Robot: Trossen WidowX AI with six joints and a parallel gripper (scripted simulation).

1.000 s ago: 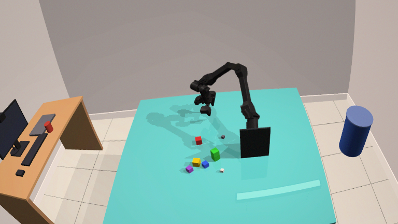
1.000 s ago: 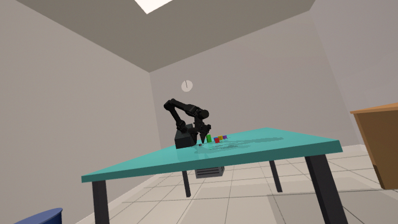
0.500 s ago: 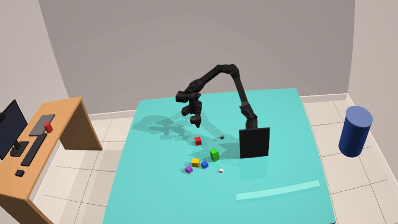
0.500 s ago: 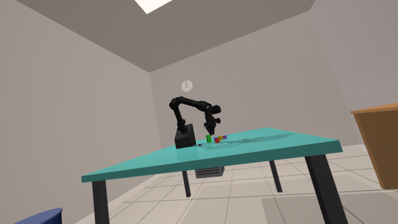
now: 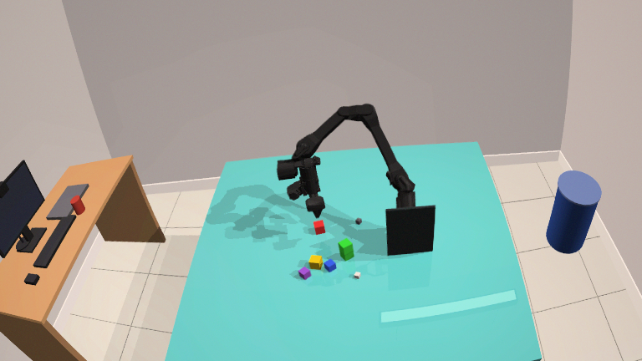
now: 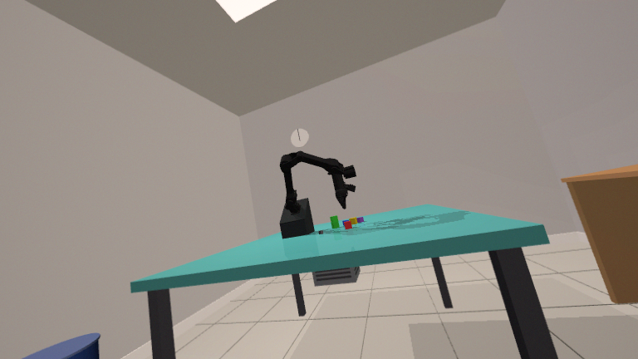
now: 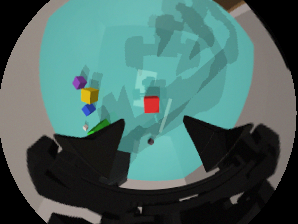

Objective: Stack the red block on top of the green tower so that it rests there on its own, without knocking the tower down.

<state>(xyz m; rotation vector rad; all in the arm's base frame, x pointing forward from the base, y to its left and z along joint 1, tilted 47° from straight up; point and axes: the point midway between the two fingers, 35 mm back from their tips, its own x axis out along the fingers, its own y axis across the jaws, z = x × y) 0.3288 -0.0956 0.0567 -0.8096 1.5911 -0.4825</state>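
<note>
The red block lies 90 mm below my gripper tip. Round my gripper tip: small grey cube (150 mm behind, 30 mm to the right, 100 mm below); blue block (50 mm behind, 210 mm to the left, 90 mm below); yellow block (190 mm to the left, 90 mm below).
</note>
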